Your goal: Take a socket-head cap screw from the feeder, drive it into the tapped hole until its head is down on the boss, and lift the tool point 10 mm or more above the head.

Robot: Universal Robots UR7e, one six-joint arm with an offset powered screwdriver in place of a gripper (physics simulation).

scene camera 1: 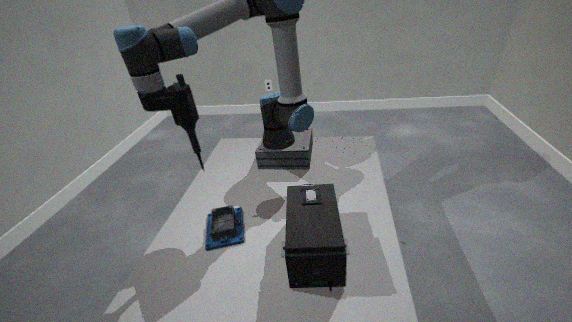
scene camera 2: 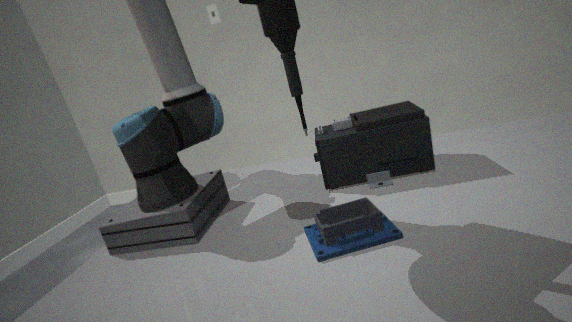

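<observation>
My screwdriver (scene camera 1: 203,168) (scene camera 2: 305,131) points down, slightly tilted, with its tip in the air, apart from feeder and workpiece. A tiny lighter piece shows at the tip in the scene camera 2 view; it looks like a screw held on the bit, though small and grainy. The black feeder (scene camera 1: 313,225) (scene camera 2: 377,152) stands right of the tip in both views. The grey open-topped housing (scene camera 1: 223,222) (scene camera 2: 350,221) sits on a blue plate (scene camera 1: 225,244) (scene camera 2: 320,254), lower than the tip. The bosses and the tapped hole are too small and dark to make out.
The robot's base block (scene camera 1: 283,160) (scene camera 2: 150,237) stands behind the workpiece in the scene camera 1 view and at the left in the scene camera 2 view. A small light bracket (scene camera 2: 379,179) sticks out at the feeder's foot. Shadows of the arm cross the pale mat.
</observation>
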